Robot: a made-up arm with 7 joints.
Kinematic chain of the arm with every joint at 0, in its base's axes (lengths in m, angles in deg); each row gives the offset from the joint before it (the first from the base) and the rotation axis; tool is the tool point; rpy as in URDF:
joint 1: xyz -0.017 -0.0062 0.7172 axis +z
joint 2: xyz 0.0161 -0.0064 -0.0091 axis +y
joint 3: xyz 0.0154 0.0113 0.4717 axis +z
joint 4: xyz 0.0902 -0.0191 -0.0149 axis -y
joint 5: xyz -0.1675 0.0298 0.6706 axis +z
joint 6: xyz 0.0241 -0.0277 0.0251 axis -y
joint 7: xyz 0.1 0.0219 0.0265 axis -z
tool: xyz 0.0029 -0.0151 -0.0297 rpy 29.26 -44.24 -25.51
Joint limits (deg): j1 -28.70..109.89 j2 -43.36..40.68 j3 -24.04..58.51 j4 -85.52..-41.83 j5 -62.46..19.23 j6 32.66..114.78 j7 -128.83..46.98
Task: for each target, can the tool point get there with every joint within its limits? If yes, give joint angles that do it. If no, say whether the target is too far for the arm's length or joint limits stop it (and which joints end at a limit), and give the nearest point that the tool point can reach.
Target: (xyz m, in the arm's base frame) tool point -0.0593 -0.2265 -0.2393
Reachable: no: joint limits stop it (at a limit: joint 1, joint 2, joint 4, joint 6) | nearest point 0.7288 -0.7173 0.6046 | short by 1.255 m
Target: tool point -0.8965 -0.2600 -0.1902
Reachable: no: joint limits stop it (at a limit: joint 1, joint 2, joint 4, joint 6) | nearest point -0.9328 0.4551 0.8198 | short by 1.238 m
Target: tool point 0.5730 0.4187 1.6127
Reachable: yes | joints 17.11 -7.38 21.43 -71.37 -48.41 51.59 -66.81
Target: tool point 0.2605 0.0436 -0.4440
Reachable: no: joint limits stop it (at a limit: joint 2, joint 4, joint 6) | nearest point 0.9965 0.1757 0.5754 | short by 1.264 m
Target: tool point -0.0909 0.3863 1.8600
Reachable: yes | joints 13.17 -27.11 43.86 -52.48 -47.88 52.57 -42.99
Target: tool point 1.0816 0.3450 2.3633
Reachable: no: too far | nearest point 0.6909 0.2201 1.7662 | short by 0.724 m
